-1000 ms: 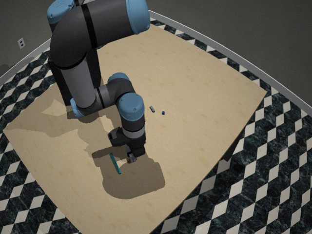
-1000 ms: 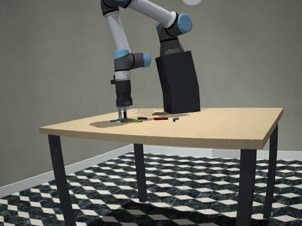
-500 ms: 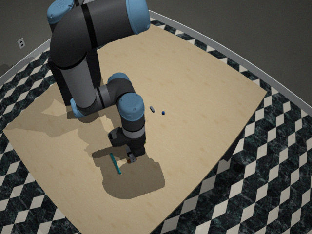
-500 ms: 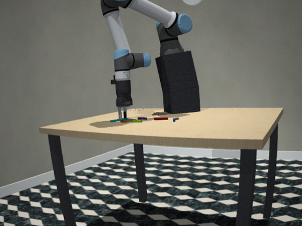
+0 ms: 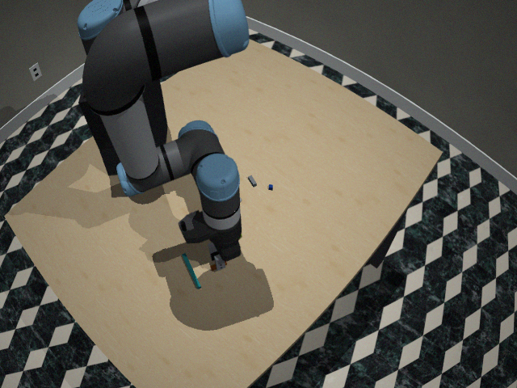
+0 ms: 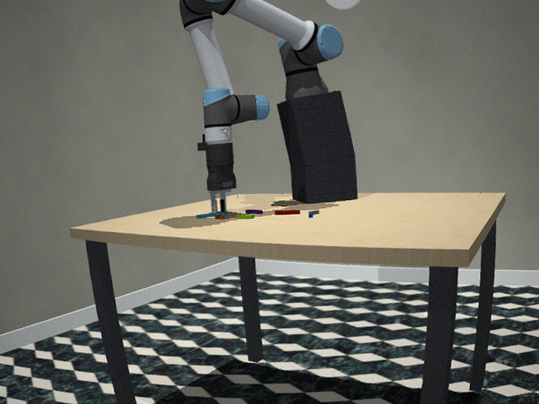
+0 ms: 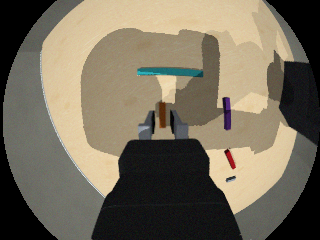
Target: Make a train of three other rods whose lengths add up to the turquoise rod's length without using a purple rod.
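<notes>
My gripper is now 30 mm above the orange rod. From my hand the other things lie so: lime rod: 70 mm to the left, 30 mm below, 30 mm behind; purple rod: 110 mm behind, 30 mm to the left, 30 mm below; turquoise rod: 60 mm to the right, 30 mm below, 30 mm behind.
</notes>
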